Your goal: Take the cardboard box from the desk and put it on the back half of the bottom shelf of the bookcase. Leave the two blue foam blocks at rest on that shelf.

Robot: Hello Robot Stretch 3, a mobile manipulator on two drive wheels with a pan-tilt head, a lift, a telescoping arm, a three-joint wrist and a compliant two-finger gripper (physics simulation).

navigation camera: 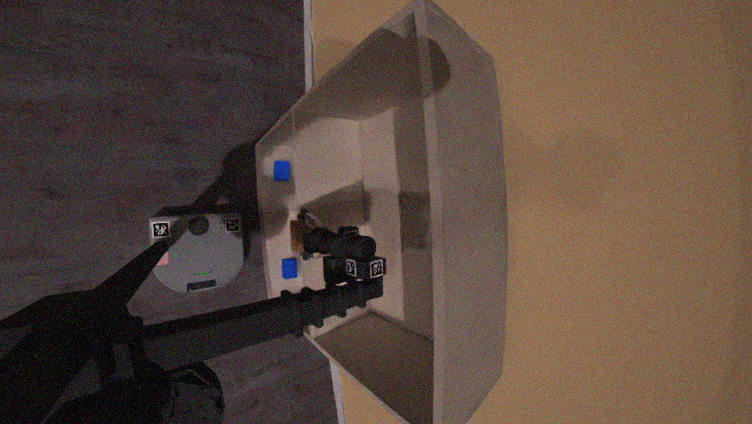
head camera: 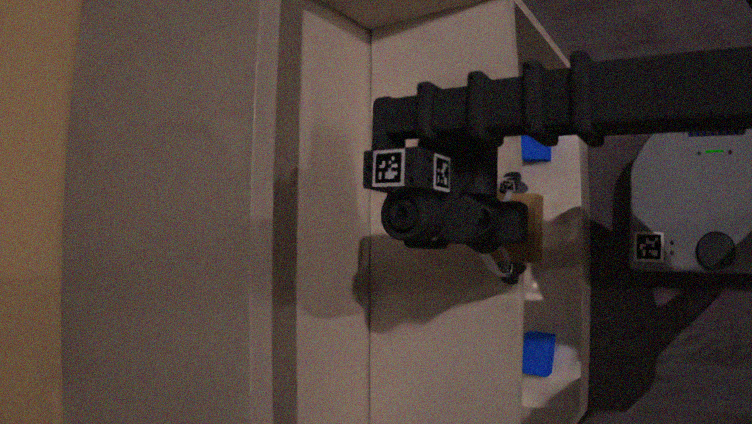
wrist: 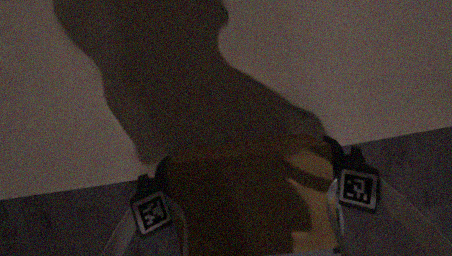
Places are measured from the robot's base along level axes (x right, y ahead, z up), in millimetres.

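Pixels of known places: gripper, fingertip midpoint: [wrist: 247, 165]; robot's base, link origin: [navigation camera: 198, 225] [head camera: 713, 248].
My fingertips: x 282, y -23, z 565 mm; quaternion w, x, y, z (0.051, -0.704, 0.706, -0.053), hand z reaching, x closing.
For each thing: its top centre in the pictures, then the offset to it from my fingertips. "spot": a spot on its surface instead.
- brown cardboard box, top centre: [wrist: 254, 206] [head camera: 510, 227] [navigation camera: 306, 235] dx -12, dy +1, dz +53 mm
- pale bottom shelf, surface spot: [head camera: 566, 181] [navigation camera: 273, 251] spot: dx +36, dy -122, dz -465 mm
- bookcase, surface spot: [head camera: 157, 210] spot: dx +104, dy +8, dz +495 mm
My gripper [head camera: 513, 227] [navigation camera: 304, 235] [wrist: 247, 165] is shut on the brown cardboard box [head camera: 535, 229] [navigation camera: 297, 235] [wrist: 235, 200], one finger on each side. In the head and navigation views the box overlaps the pale bottom shelf [head camera: 566, 181] [navigation camera: 268, 252] of the bookcase [head camera: 157, 210] [navigation camera: 468, 210], between the two blue foam blocks. Its height above that shelf is hard to tell. One block [head camera: 536, 149] [navigation camera: 289, 268] lies near the arm; the other block [head camera: 538, 353] [navigation camera: 281, 170] lies farther from it. The blocks do not show in the wrist view.
The telescoping arm [head camera: 658, 89] [navigation camera: 226, 331] reaches over the bookcase front. My base [head camera: 679, 194] [navigation camera: 210, 258] stands on the dark floor before it. A side panel [navigation camera: 384, 347] closes the bookcase on the arm's side. A yellow wall [head camera: 34, 210] [navigation camera: 605, 210] stands beyond.
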